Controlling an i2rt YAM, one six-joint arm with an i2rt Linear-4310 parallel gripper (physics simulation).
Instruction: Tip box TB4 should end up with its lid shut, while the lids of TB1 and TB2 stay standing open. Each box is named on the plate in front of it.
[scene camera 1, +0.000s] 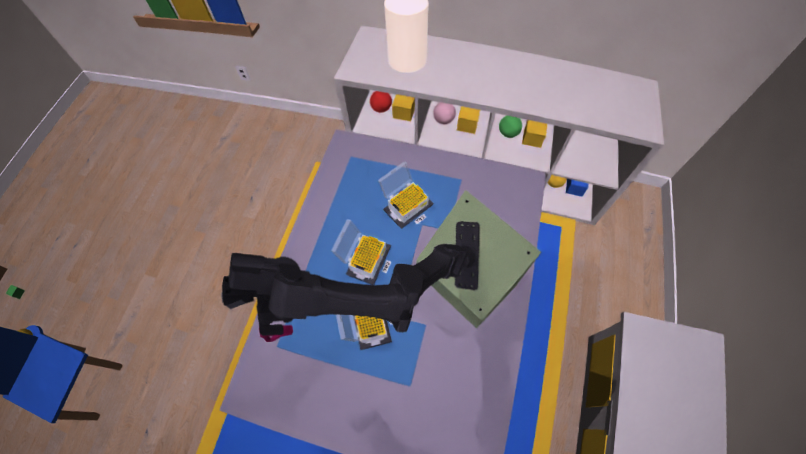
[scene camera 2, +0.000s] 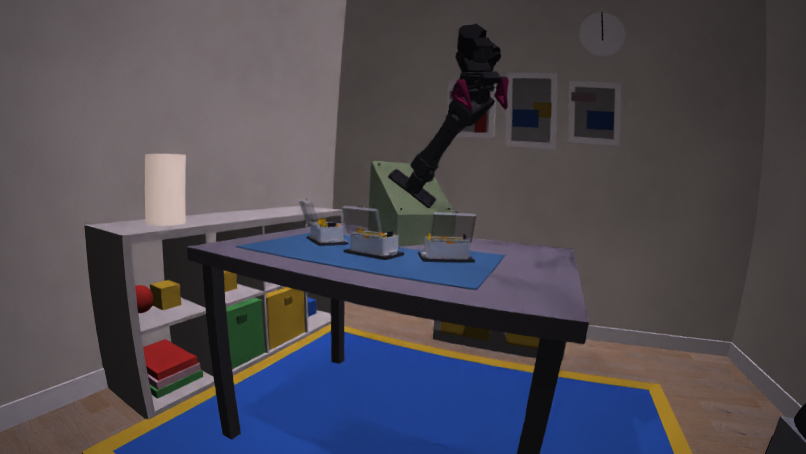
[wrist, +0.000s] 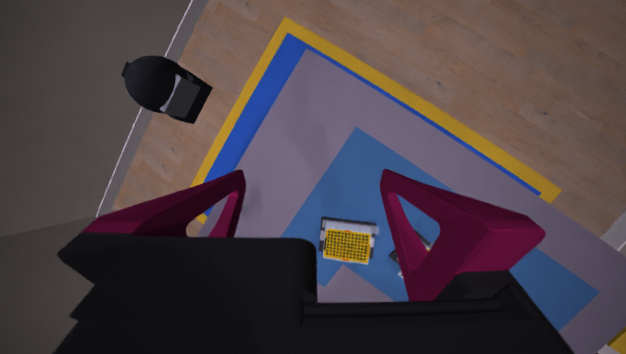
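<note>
Three white tip boxes with yellow tip racks stand on a blue mat, all with clear lids standing open. The far box and the middle box have small name plates, too small to read surely. The near box has its plate hidden by the arm in scene camera 1. Another box shows partly behind the right finger in the wrist view. My gripper is open and empty, high above the mat's near-left side.
The arm reaches from a green sloped base across the table, passing over the near box in scene camera 1. A white shelf unit with a lamp stands beyond the table's far edge.
</note>
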